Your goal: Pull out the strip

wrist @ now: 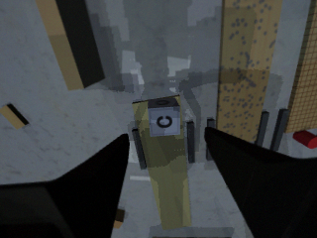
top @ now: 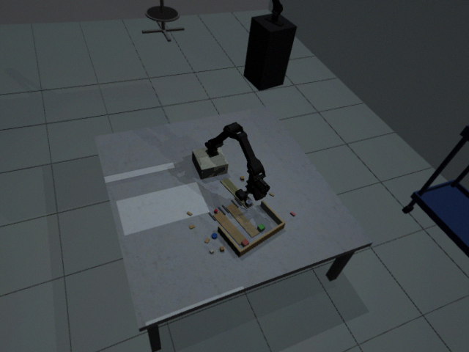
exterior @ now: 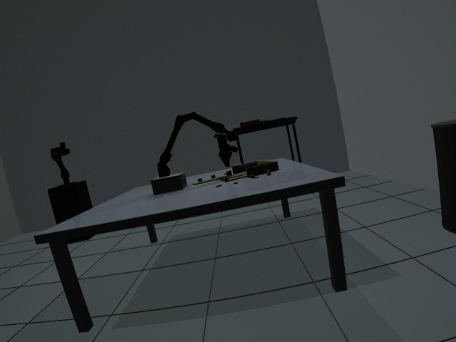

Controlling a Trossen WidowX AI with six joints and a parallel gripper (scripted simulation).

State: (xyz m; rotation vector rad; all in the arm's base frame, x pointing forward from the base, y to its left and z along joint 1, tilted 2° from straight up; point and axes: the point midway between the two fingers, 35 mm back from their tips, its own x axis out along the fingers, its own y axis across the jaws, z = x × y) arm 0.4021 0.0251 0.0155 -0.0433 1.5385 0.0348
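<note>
The cube lies 40 mm below my gripper tip. Also, from my gripper tip: blue disc 90 mm ahead, 280 mm to the right, 60 mm below; then strip 110 mm behind, 10 mm to the right, 60 mm below; then red ball 40 mm behind, 200 mm to the right, 50 mm below.
</note>
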